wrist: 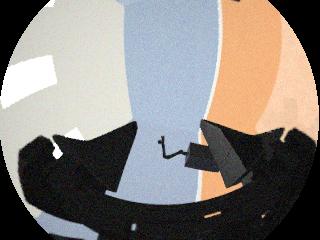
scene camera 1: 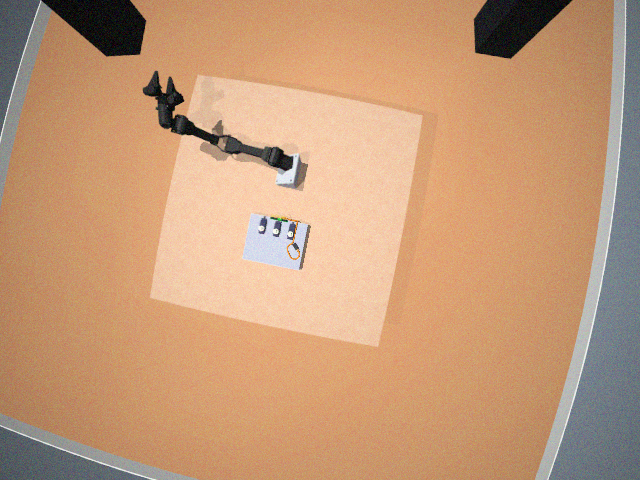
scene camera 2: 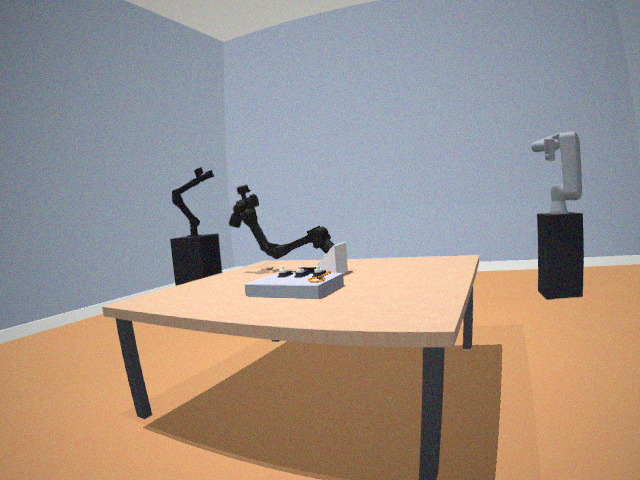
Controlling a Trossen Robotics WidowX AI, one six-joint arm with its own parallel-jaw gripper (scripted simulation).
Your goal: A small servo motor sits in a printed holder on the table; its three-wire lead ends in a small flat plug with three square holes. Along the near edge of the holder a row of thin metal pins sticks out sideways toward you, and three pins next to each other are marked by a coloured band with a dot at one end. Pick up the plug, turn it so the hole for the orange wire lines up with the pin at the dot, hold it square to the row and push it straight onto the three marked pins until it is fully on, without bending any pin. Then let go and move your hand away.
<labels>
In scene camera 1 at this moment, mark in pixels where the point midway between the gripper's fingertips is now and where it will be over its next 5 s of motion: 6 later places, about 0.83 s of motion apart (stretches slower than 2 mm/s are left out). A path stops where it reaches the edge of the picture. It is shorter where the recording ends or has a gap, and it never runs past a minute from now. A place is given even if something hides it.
My gripper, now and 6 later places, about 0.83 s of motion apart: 163, 73; 161, 67; 157, 61; 155, 60; 156, 69; 162, 96; 173, 136
</labels>
